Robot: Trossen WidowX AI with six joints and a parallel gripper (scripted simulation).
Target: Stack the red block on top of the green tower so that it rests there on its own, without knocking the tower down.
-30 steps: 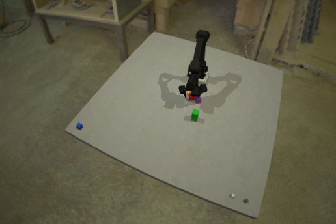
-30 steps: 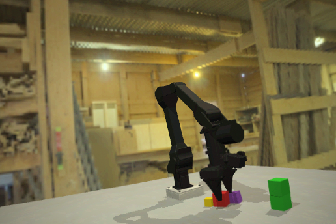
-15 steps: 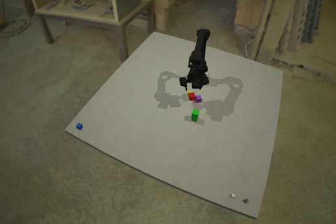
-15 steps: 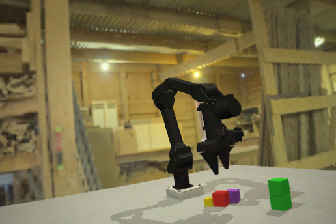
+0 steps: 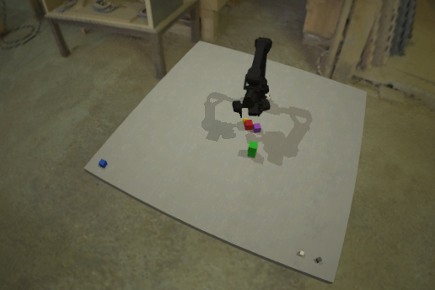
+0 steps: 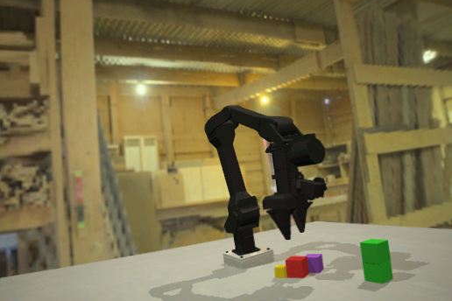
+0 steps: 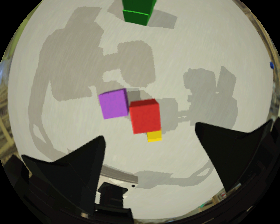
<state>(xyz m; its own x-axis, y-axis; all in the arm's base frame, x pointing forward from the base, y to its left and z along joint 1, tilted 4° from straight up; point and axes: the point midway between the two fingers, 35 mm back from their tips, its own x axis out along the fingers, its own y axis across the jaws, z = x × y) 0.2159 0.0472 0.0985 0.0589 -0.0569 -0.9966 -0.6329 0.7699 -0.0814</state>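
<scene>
Right now the red block is 7 cm below my gripper tip. Also, from my gripper tip: purple block: 7 cm below, 5 cm to the left, 1 cm behind; white block: 54 cm to the left, 49 cm ahead, 8 cm below; yellow block: 8 cm below, 3 cm to the right, 3 cm behind.
</scene>
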